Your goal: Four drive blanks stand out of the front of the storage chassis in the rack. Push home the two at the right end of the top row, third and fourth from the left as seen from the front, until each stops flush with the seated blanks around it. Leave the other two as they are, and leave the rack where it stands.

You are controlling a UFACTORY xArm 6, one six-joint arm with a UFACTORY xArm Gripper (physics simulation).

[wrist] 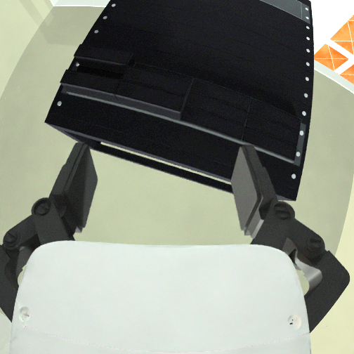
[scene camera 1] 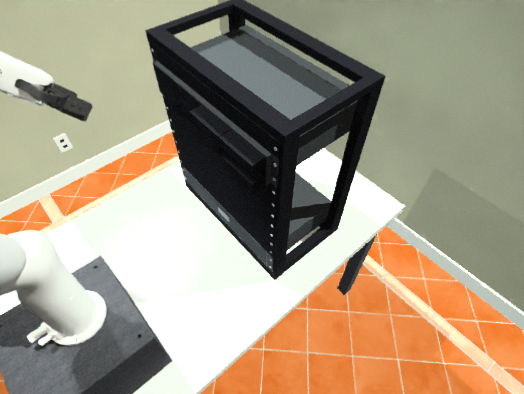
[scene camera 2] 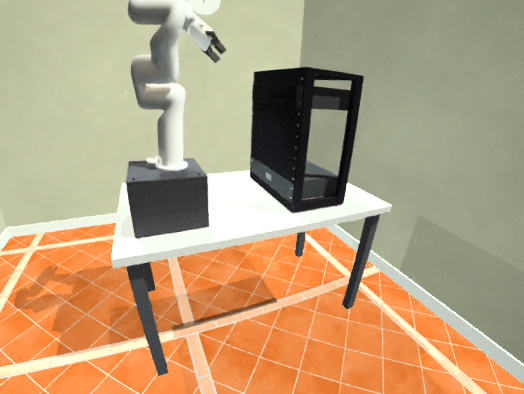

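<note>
The black rack holds the storage chassis near its top. In the wrist view the rack top points down, so the front's right end is at image left. The third top-row blank and the fourth top-row blank stand out side by side. A lower blank stands out below the fourth, across a dark gap. The fourth protruding blank cannot be clearly made out. My gripper is open and empty, apart from the rack, in front of it.
The rack stands upright on the white table. A second unit sits low in the rack. The arm stands on a black base block facing the rack. The rack's top frame rises above the chassis.
</note>
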